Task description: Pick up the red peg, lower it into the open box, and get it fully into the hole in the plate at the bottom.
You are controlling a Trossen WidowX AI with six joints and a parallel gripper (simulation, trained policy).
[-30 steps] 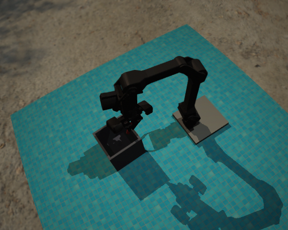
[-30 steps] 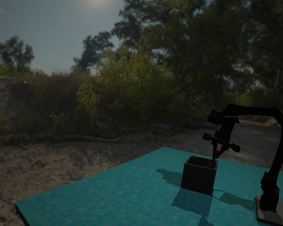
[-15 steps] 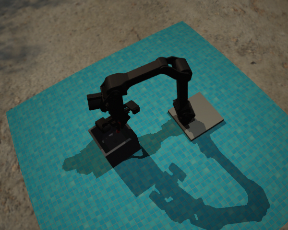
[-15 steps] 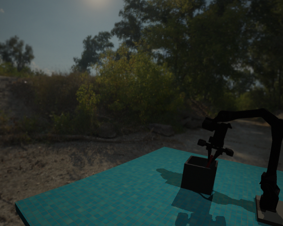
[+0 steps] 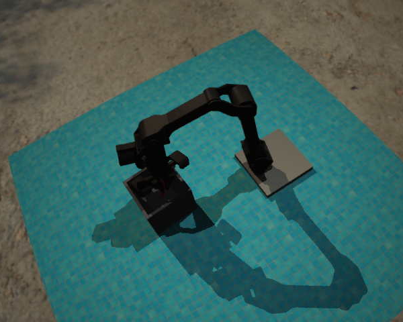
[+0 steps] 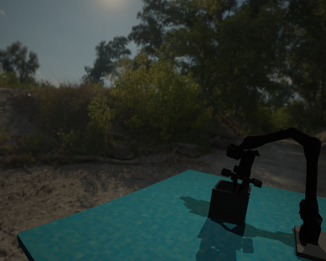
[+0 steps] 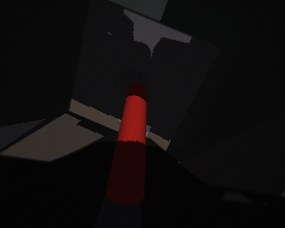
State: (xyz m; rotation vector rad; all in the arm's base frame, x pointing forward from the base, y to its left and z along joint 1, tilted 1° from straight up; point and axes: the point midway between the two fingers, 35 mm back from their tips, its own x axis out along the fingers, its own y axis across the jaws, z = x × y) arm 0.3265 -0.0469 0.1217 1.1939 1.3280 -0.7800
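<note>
My gripper tip is now 10 mm to the left of the red peg. The rest, counted from my gripper tip: plate: 20 mm ahead, 10 mm to the right, 60 mm below.
</note>
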